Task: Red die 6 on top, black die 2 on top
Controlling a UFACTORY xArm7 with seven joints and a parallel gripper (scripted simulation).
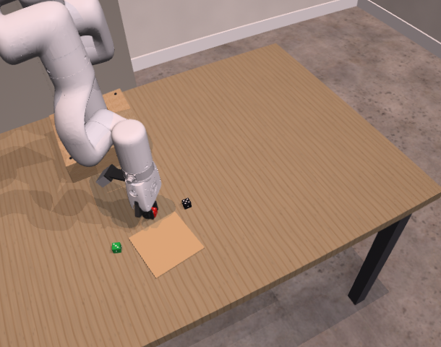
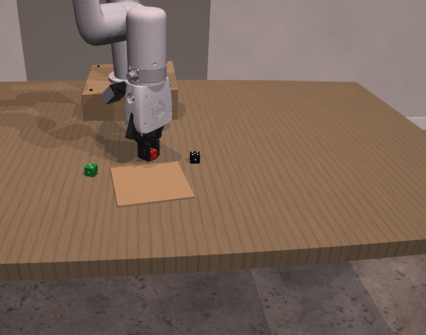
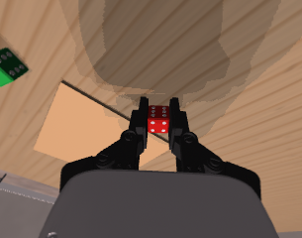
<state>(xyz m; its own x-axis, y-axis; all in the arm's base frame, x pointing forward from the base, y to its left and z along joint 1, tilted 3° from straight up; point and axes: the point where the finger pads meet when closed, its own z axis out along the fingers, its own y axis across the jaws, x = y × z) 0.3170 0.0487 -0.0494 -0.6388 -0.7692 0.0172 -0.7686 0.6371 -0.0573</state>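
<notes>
Now: hand 10 cm to the right of the black die, 2 cm short of it and 1 cm above it. From my hand the other things lie so: red die 1 cm below; tan mat 10 cm ahead, 2 cm below; green die 11 cm to the right, 7 cm ahead, 1 cm below.
</notes>
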